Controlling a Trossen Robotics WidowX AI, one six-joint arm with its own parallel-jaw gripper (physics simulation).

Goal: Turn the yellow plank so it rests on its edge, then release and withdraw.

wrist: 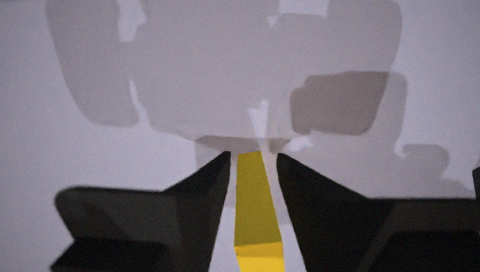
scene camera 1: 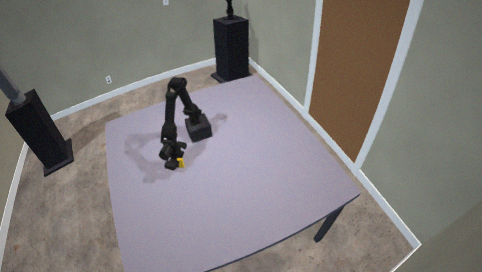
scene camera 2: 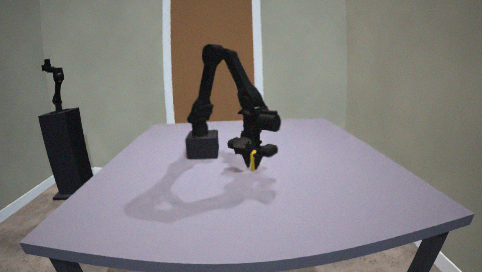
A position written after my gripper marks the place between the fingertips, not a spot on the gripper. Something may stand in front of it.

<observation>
In view: my gripper (scene camera 2: 252,168).
My gripper is seen too in the wrist view (wrist: 253,158).
</observation>
